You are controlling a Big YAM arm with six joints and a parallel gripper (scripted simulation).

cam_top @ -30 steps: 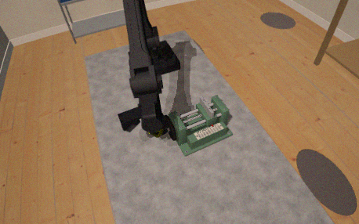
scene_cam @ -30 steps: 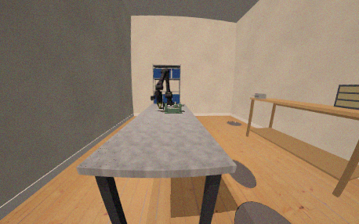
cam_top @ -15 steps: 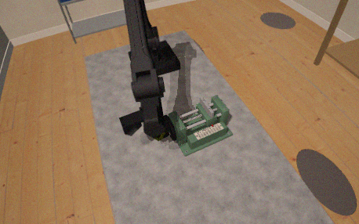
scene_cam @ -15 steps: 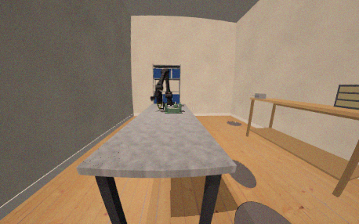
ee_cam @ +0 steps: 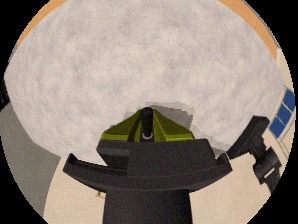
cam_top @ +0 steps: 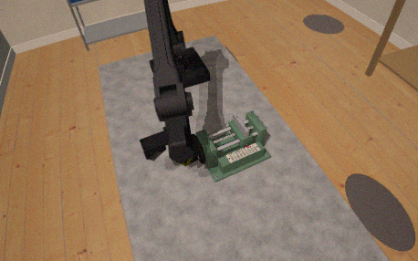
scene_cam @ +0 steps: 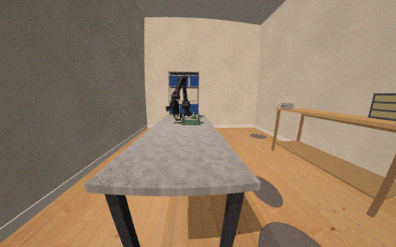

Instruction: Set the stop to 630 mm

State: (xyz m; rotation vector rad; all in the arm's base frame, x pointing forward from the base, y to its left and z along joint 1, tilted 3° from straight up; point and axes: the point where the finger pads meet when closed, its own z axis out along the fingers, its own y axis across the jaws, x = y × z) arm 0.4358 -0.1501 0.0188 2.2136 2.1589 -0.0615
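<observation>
Now: hand 30 mm to the right of the black handwheel. From my hand the other things lie so: grey stop block 190 mm to the left, 40 mm above, 10 mm ahead.
</observation>
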